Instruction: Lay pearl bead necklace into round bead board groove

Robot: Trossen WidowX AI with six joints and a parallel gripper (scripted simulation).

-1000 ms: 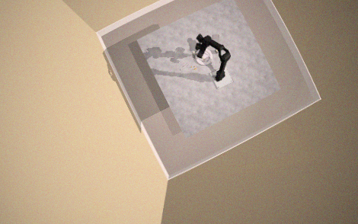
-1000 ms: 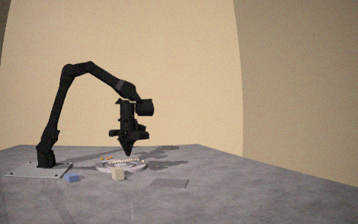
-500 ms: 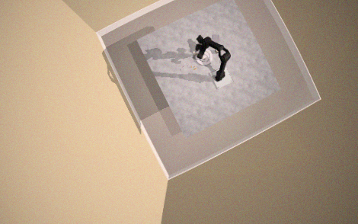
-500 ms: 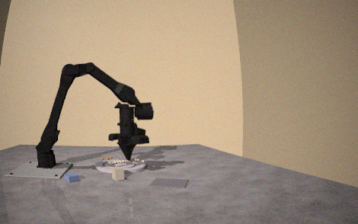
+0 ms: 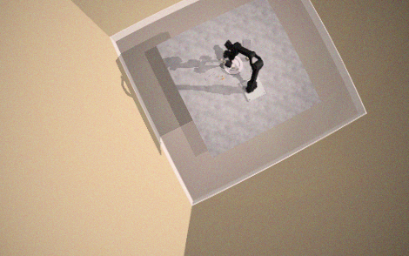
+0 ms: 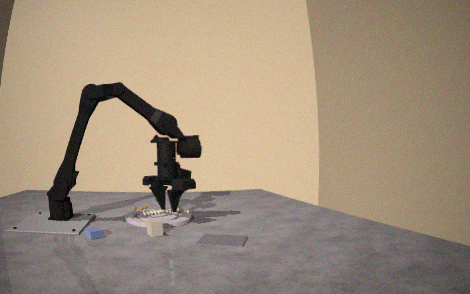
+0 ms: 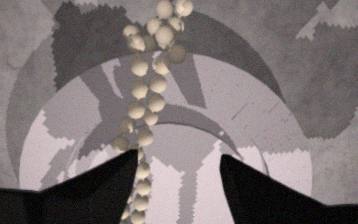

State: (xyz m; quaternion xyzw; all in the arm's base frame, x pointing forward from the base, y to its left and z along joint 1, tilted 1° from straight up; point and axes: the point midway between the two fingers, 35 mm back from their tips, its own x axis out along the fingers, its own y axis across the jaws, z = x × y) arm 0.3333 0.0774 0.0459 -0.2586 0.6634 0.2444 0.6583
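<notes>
My gripper tip is 3 cm past the round bead board, 2 cm to the left of it and 1 cm above it. From my gripper tip the other things lie so: flat grey plate (12 cm ahead, 25 cm to the right, 2 cm below); then cream cube (3 cm behind, 19 cm to the right); then blue block (18 cm behind, 22 cm to the right, 1 cm below).
</notes>
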